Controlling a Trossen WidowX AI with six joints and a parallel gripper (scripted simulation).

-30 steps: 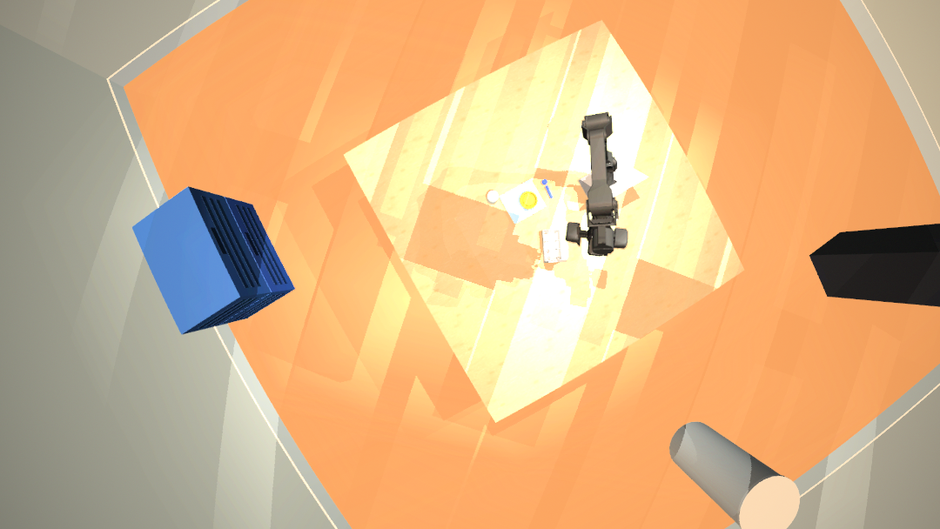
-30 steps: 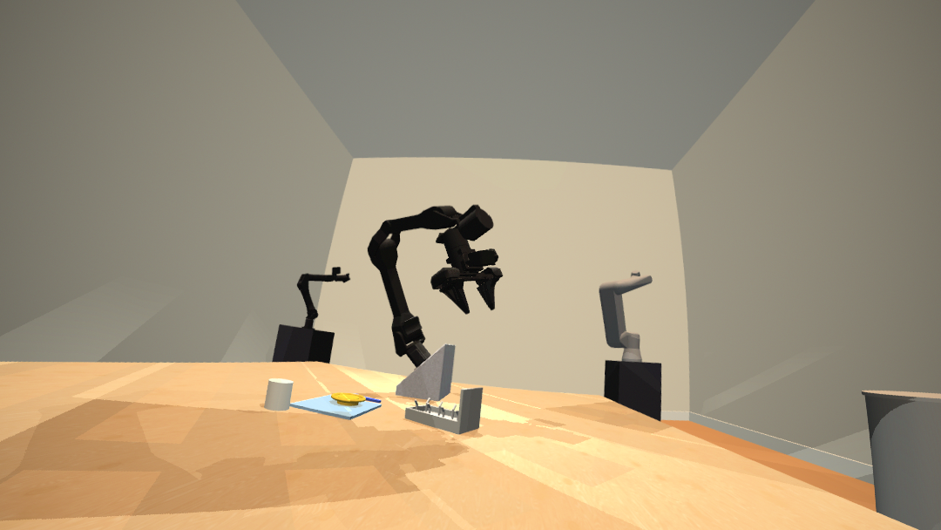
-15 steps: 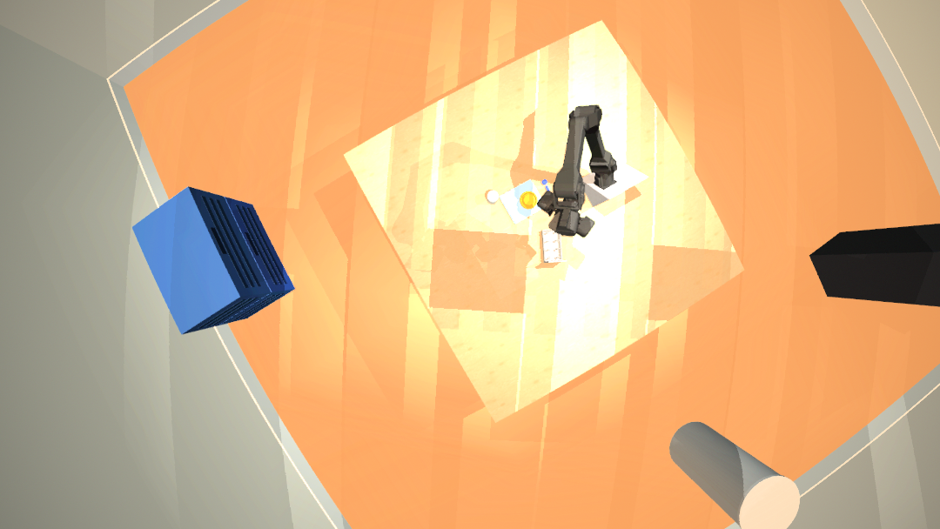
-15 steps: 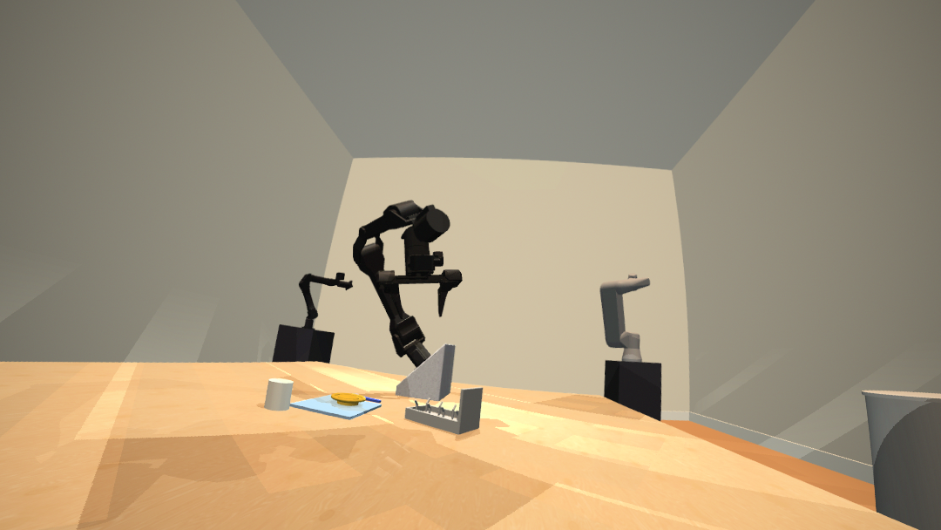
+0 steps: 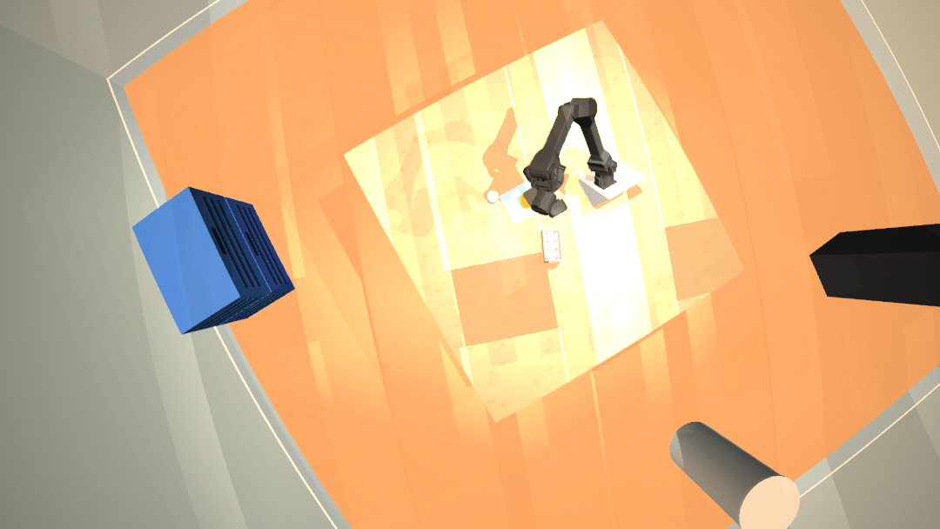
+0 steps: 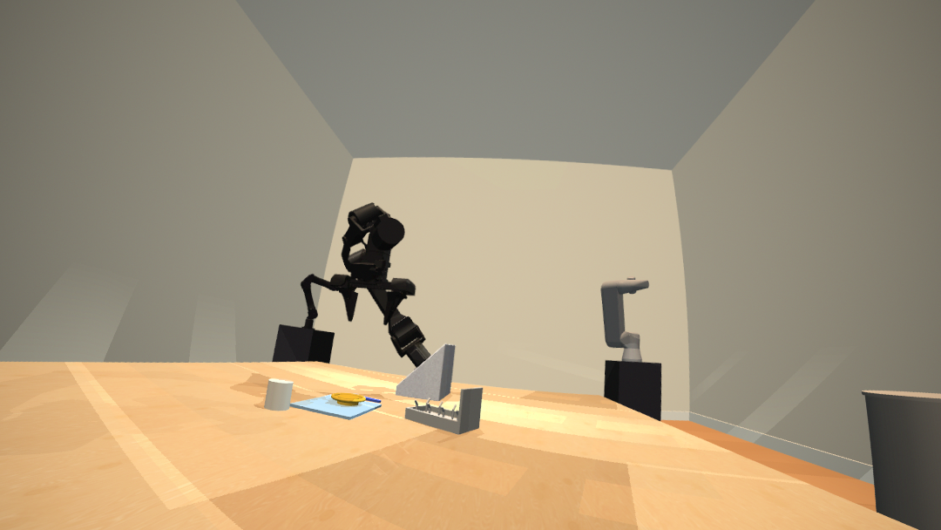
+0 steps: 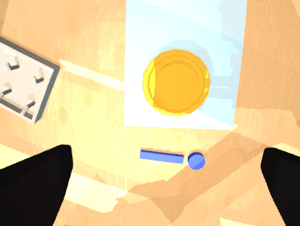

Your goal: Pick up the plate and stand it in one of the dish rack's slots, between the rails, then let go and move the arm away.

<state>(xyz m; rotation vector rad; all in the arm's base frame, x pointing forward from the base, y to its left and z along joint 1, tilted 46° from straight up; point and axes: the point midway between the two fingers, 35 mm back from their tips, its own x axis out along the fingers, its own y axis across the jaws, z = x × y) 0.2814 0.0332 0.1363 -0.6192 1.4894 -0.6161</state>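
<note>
Now: gripper tip 20 mm to the left of the yellow plate and 170 mm above it. The rest, counted from my gripper tip: grey dish rack 10 mm ahead, 190 mm to the left, 160 mm below; then light blue mat 20 mm ahead, 30 mm to the right, 180 mm below.
</note>
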